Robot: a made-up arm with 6 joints. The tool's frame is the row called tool. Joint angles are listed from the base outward. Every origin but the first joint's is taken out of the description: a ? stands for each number. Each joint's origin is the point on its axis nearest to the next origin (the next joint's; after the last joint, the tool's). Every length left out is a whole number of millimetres.
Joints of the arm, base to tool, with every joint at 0 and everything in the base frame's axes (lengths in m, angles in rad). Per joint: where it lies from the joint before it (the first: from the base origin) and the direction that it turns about. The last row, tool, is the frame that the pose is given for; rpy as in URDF.
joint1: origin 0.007 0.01 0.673 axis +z
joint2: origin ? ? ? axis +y
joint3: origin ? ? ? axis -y
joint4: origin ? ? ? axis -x
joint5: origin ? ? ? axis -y
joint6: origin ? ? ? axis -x
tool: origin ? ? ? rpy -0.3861 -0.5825 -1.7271
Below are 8 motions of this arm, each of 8 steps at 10 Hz.
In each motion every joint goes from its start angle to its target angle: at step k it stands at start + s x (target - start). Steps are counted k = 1, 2, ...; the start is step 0. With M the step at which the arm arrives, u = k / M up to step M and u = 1 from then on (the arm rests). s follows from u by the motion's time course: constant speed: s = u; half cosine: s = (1 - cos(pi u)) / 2; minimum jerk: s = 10 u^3 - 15 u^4 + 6 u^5.
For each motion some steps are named. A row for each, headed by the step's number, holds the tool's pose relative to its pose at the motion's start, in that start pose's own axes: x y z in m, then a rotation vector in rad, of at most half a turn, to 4 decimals.
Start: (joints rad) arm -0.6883 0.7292 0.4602 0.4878 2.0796 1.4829
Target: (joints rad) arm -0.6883 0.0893 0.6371 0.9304 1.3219 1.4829
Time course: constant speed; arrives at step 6
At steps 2, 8:
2: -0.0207 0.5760 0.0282 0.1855 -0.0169 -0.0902
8: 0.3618 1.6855 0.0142 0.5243 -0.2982 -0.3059

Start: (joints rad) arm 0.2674 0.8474 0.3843 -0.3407 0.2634 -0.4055
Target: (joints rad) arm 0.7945 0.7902 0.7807 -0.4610 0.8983 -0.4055
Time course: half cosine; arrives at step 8
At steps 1, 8:
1: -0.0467 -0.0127 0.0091 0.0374 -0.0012 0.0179
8: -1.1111 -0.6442 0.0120 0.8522 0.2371 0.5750

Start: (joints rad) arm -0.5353 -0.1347 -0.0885 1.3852 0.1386 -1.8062
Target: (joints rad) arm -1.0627 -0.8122 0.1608 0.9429 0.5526 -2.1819
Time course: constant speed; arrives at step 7
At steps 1, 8:
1: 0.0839 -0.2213 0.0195 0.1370 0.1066 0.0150
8: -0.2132 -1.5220 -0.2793 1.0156 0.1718 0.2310

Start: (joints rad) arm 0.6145 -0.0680 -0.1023 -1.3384 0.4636 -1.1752
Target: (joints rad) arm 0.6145 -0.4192 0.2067 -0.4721 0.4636 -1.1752
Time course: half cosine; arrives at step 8
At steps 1, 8:
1: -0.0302 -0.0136 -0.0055 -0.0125 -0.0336 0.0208
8: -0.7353 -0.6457 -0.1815 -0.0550 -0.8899 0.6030

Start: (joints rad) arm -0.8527 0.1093 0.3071 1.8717 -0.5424 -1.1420
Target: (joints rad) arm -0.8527 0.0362 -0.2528 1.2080 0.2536 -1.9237
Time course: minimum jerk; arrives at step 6
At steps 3, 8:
3: -0.1943 -0.0035 -0.1567 -0.0006 0.3003 0.7685
8: -0.3801 -0.0370 -0.3756 -0.2267 0.6856 1.4830

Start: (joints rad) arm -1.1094 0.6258 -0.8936 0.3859 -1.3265 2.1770
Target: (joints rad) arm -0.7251 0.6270 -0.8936 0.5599 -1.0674 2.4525
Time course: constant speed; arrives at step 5
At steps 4, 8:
4: 0.3144 -0.1103 0.0352 -0.2610 -0.5320 0.1180
8: 0.3956 -0.1276 0.0563 -0.3107 -0.6764 0.1503

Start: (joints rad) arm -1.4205 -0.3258 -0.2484 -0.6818 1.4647 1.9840
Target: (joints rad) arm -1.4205 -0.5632 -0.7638 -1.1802 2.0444 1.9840
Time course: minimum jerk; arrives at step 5
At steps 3, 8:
3: 0.0285 -0.1203 -0.4278 -0.3731 -0.2597 0.0141
8: 0.0492 -0.1789 -0.6387 -0.5308 -0.4179 -0.0305

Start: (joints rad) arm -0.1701 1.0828 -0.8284 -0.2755 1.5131 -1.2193
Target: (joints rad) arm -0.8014 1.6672 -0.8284 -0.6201 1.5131 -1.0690
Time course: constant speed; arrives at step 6
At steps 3, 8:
3: 0.4411 0.0783 -0.0671 -0.0174 0.2398 -0.4986
8: 0.7968 0.0357 -0.2714 -0.1399 0.4836 -0.9597

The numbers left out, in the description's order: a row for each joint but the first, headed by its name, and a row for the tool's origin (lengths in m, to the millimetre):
joint2: 0.017 0.054 0
joint3: -0.003 0 1.629
joint4: 1.086 0 0.008
joint5: 0 -0.172 0.004
joint6: 0.024 0 0.002
tool: 0 0.012 0.024

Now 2 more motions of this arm.
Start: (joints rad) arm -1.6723 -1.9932 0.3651 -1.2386 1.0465 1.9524
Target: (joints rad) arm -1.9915 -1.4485 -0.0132 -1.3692 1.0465 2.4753
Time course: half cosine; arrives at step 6
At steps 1, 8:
1: -0.0961 -0.0589 -0.0051 0.0275 -0.0896 -0.0052
8: -1.1831 -0.6523 -0.6187 0.4212 -1.3333 -0.2576

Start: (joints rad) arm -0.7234 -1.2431 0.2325 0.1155 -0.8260 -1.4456
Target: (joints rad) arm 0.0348 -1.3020 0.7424 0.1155 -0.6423 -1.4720
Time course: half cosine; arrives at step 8
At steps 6, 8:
6: 0.9134 -0.2940 0.7118 0.0580 0.2384 0.8825
8: 1.1276 -0.2536 0.8231 0.0794 0.3177 1.0181

